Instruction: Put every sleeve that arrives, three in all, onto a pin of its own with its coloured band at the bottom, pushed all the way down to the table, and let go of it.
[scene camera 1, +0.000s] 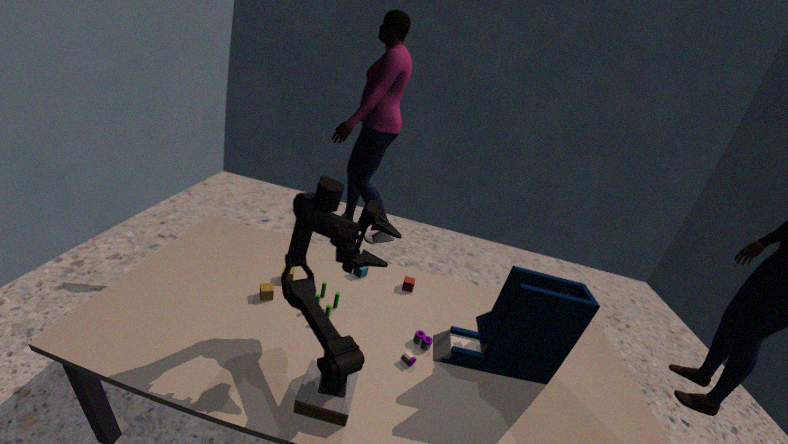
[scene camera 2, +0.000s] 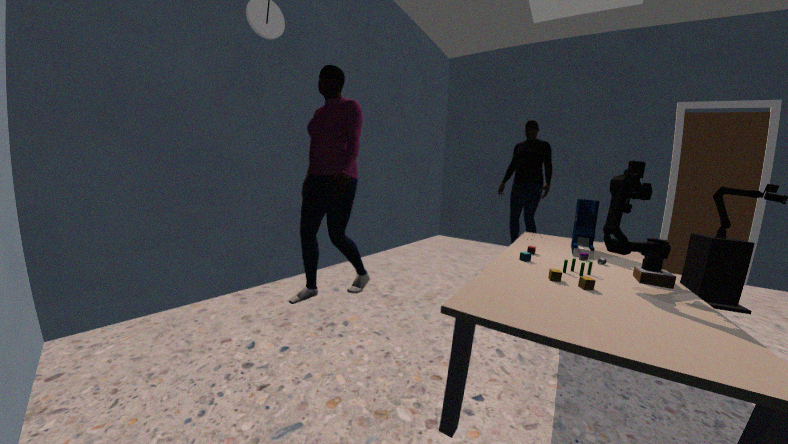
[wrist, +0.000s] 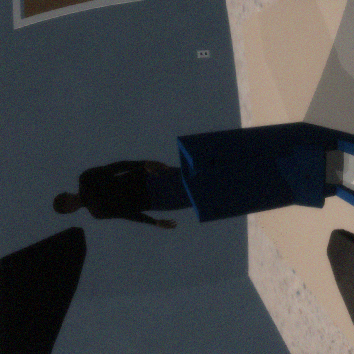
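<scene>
Two grey sleeves (scene camera 1: 417, 340) (scene camera 1: 425, 346) stand upright side by side on the table, purple bands at the top, before the blue dispenser's mouth. A third sleeve (scene camera 1: 408, 359) (scene camera 2: 602, 261) lies on its side nearer the arm's base, its purple band towards the right in scene camera 1. Several thin green pins (scene camera 1: 323, 290) (scene camera 1: 336, 300) (scene camera 2: 581, 269) stand upright left of the sleeves in scene camera 1; no sleeve shows on them. My gripper (scene camera 1: 393, 250) (wrist: 211, 243) is wide open and empty, high above the table, pointing towards the dispenser side. The sleeves do not show in the wrist view.
The tall blue dispenser (scene camera 1: 545, 330) (scene camera 2: 584, 223) (wrist: 250, 172) stands on the table. A red cube (scene camera 1: 408, 284) (scene camera 2: 531, 249), a teal cube (scene camera 1: 361, 271) (scene camera 2: 524, 256) and two yellow cubes (scene camera 1: 266, 291) (scene camera 2: 555, 274) lie around the pins. Two people stand beyond the table. Another arm stands on a black pedestal (scene camera 2: 716, 270).
</scene>
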